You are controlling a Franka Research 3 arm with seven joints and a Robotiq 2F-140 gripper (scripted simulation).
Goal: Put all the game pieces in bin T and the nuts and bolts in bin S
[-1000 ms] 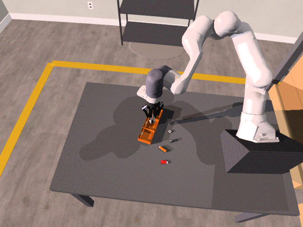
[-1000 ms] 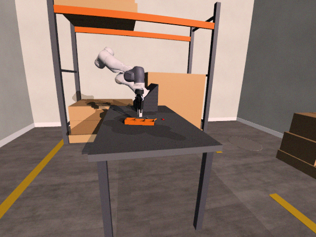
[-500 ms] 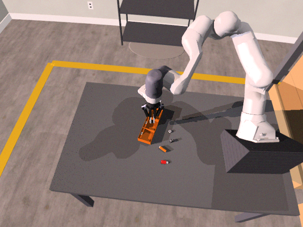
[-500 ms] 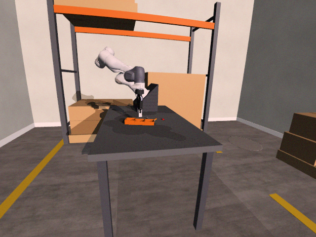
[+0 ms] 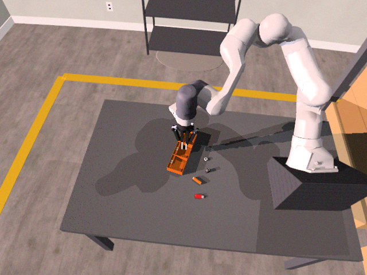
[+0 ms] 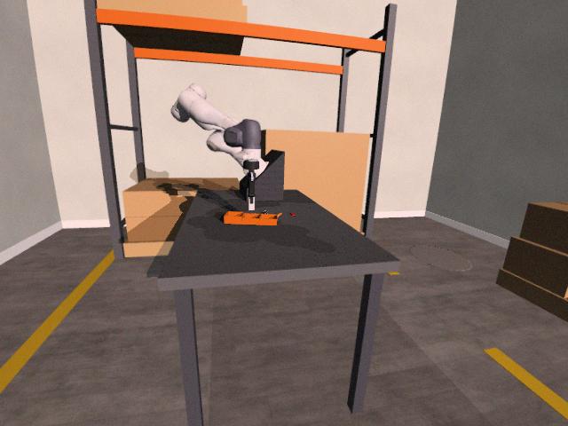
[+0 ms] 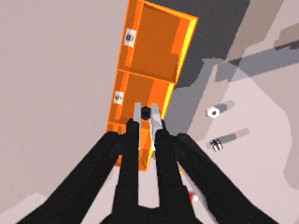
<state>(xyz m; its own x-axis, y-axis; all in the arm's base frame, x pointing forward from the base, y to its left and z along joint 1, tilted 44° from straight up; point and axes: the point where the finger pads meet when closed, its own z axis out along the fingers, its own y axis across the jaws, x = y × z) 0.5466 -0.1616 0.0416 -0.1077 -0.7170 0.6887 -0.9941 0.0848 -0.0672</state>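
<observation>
My hand is 3 cm above the dark nut. The rest, counted from my hand: orange bin tray (8 cm below, 1 cm ahead); grey nut (12 cm behind, 9 cm below, 3 cm to the left); black die (13 cm behind, 10 cm to the left, 9 cm below).
</observation>
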